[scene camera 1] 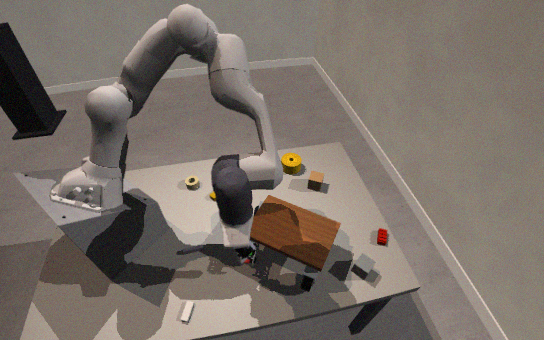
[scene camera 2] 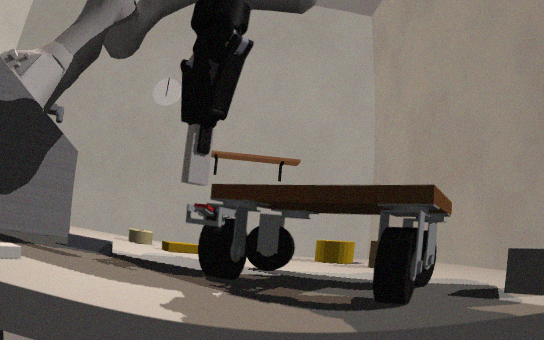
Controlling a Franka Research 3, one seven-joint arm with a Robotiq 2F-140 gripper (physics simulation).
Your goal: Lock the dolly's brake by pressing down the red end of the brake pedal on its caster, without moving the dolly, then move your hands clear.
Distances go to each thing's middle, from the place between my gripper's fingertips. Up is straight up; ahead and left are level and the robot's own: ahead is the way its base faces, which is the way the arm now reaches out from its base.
Scene:
Now: hand 18 cm short of the dolly [scene camera 2: 406,256], 7 cm to the right of it and 5 cm above it. From my hand the other things lie so: yellow cylinder [scene camera 2: 327,251] 52 cm to the left, 28 cm ahead, 9 cm below.

